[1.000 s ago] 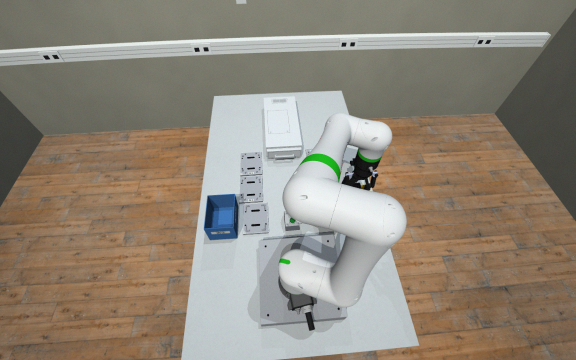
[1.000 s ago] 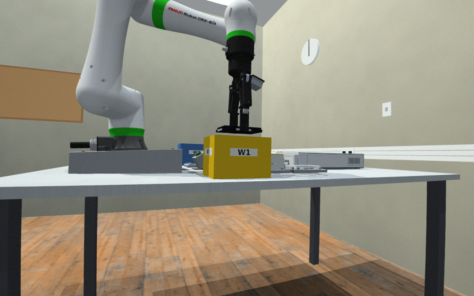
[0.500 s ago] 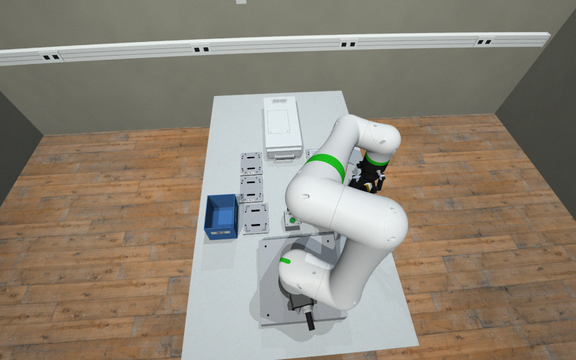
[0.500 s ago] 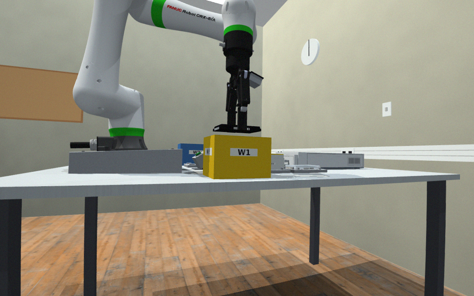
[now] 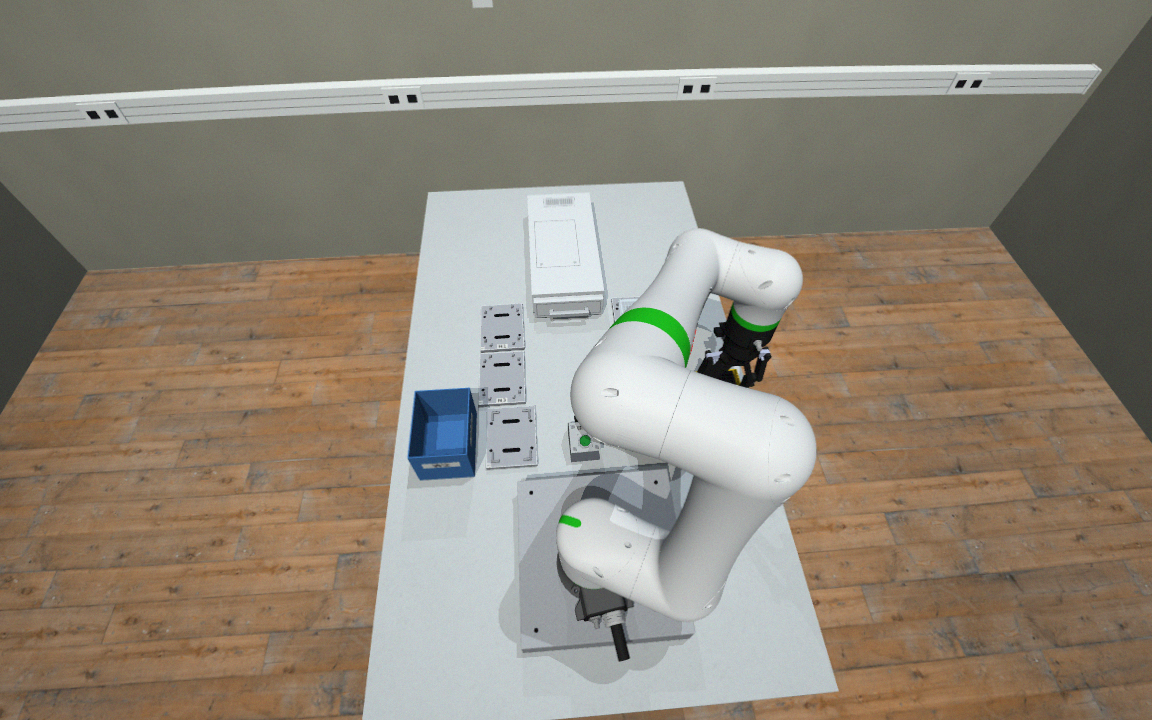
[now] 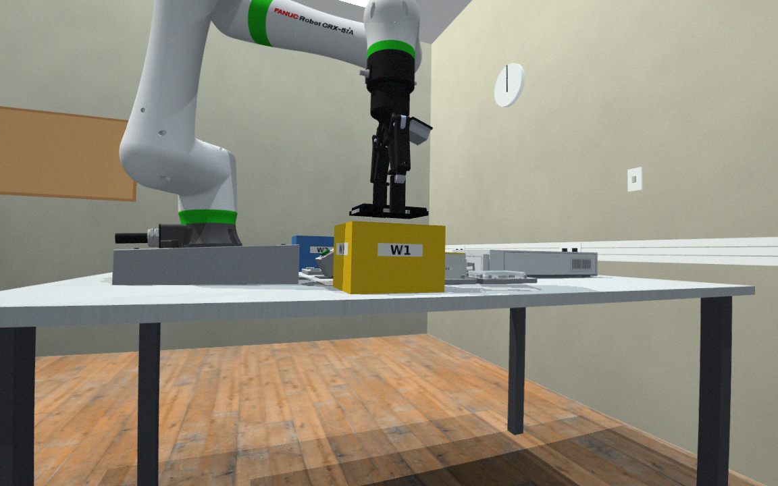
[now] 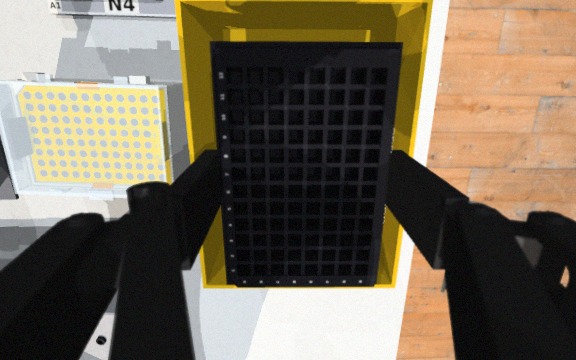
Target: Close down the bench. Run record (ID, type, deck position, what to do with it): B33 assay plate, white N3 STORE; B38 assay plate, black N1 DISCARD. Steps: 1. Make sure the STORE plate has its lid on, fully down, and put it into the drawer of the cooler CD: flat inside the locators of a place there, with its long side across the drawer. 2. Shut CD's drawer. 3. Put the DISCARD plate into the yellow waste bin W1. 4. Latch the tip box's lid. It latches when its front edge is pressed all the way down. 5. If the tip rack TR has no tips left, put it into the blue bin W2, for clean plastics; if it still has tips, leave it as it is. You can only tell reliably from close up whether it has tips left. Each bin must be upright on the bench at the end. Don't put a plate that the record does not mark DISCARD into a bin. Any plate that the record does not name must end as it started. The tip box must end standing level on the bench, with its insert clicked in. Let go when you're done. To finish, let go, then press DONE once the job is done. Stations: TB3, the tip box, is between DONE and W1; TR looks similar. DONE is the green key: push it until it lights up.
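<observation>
Right now the tip rack TR is 19 cm ahead of my hand, 11 cm to the left of it and 11 cm below it. The rest, counted from my hand: black assay plate: 2 cm below; then yellow bin W1: 13 cm below; then N4 nest label: 12 cm ahead, 13 cm to the left, 15 cm below.
</observation>
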